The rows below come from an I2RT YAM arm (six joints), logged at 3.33 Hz.
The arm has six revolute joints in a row. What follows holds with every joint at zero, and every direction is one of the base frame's. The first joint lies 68 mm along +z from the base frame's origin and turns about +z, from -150 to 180 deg. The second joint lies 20 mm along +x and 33.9 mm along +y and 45.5 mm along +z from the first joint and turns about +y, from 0 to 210 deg. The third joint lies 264 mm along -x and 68.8 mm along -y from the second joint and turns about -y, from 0 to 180 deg. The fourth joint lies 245 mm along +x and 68.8 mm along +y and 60 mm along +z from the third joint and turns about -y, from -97 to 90 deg. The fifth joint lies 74 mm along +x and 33.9 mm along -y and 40.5 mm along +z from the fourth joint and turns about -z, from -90 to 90 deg. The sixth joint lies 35.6 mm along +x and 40.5 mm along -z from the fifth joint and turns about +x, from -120 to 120 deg. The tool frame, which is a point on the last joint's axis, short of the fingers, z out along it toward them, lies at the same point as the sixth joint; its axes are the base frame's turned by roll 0, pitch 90 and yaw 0 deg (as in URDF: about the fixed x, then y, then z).
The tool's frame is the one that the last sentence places.
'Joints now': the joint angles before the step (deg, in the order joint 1, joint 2, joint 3, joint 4, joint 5, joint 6). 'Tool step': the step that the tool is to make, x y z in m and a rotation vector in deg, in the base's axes. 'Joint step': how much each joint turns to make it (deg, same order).
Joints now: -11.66, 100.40, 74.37, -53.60, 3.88, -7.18
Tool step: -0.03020, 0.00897, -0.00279, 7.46, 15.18, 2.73
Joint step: 0.00, 0.00, -0.35, -15.96, -4.33, -2.56
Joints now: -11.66, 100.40, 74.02, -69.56, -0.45, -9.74
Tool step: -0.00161, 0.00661, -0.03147, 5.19, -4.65, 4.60
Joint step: 0.50, 0.00, -7.39, 10.66, -5.68, -4.54
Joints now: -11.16, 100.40, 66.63, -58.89, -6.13, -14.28
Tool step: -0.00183, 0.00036, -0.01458, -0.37, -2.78, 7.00
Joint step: 0.00, 0.00, -3.54, 5.59, 0.02, -7.04
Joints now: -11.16, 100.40, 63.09, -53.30, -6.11, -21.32
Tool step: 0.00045, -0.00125, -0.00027, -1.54, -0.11, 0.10
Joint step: -0.04, 0.00, -0.04, 0.44, 1.49, -0.13
